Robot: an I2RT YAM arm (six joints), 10 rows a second.
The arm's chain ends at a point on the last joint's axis. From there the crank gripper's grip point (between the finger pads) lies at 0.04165 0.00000 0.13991 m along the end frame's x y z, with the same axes.
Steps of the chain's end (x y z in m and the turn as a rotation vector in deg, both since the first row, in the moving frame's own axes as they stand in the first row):
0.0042, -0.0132, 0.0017, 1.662, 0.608, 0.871
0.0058, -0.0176, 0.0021, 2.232, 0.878, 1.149
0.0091, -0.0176, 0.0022, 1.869, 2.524, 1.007
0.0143, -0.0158, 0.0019, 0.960, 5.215, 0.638
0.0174, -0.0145, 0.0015, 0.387, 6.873, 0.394
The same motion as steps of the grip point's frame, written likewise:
0.0057, -0.0166, 0.0012, 1.662, 0.608, 0.871
0.0080, -0.0222, 0.0014, 2.232, 0.878, 1.149
0.0153, -0.0213, 0.0002, 1.869, 2.524, 1.007
0.0269, -0.0176, -0.0025, 0.960, 5.215, 0.638
0.0338, -0.0151, -0.0045, 0.387, 6.873, 0.394

